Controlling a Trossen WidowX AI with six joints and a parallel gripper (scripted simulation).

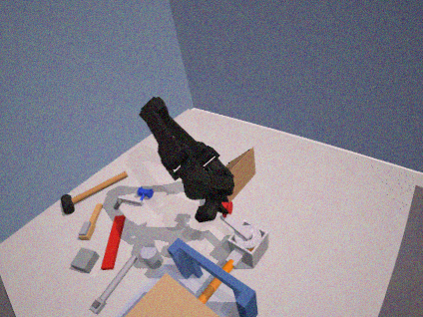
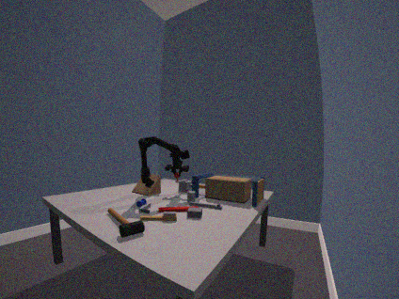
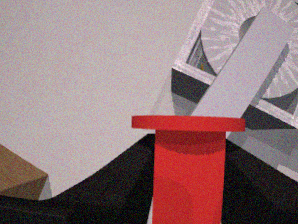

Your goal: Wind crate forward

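Right now my gripper tip is 17 cm short of the blue steel frame, 11 cm to the right of it and 3 cm above it. The rest, counted from my gripper tip: winch handle 1 cm ahead, 2 cm to the left, 3 cm below; then red knob 1 cm ahead, 2 cm to the right; then grey winch 8 cm to the left, 10 cm below.
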